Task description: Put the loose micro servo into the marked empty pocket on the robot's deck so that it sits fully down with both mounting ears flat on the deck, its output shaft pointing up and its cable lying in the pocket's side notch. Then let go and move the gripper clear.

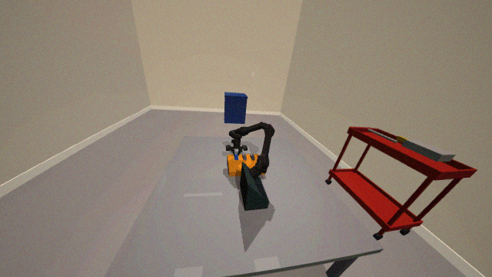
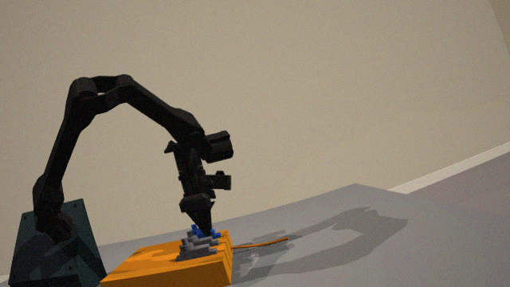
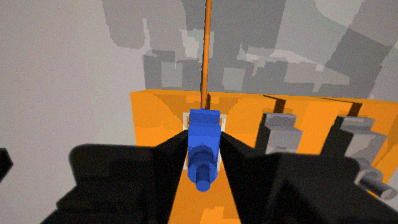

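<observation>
Now: the orange robot deck 130 mm behind my gripper tip, 60 mm to the right of it and 30 mm below it.
</observation>
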